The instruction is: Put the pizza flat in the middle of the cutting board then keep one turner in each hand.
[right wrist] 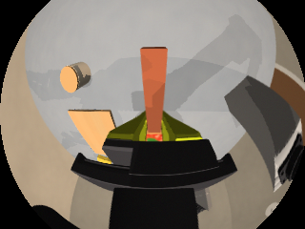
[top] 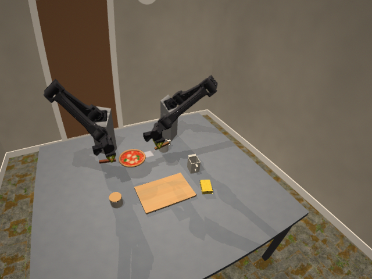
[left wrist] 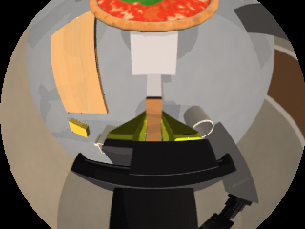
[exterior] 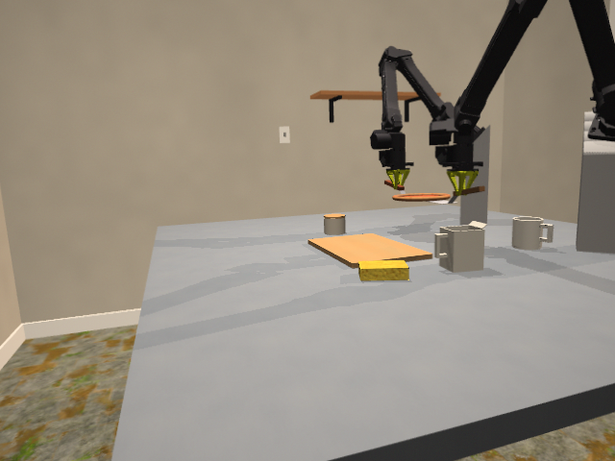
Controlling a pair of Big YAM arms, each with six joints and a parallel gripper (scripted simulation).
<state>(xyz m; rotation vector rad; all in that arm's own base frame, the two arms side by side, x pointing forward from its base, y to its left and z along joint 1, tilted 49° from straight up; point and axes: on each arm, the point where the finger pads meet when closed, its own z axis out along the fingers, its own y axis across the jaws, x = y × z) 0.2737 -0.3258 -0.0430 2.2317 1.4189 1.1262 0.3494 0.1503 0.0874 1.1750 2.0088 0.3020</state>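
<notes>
Right now my right hand is 10 mm past the pizza, 150 mm to the right of it and 30 mm above it. The rest, counted from my right hand: square mug: 140 mm ahead, 570 mm to the left, 110 mm below; lidded canister: 240 mm ahead, 40 mm to the right, 130 mm below; wooden cutting board: 270 mm ahead, 290 mm to the left, 160 mm below.
My left gripper is now 370 mm short of the yellow sponge, 220 mm to the right of it and 150 mm above it. The rest, counted from my left hand: square mug: 220 mm to the left, 170 mm ahead, 110 mm below; wooden cutting board: 290 mm ahead, 160 mm below, 60 mm to the right; pizza: 210 mm to the right, 30 mm below, 20 mm ahead.
</notes>
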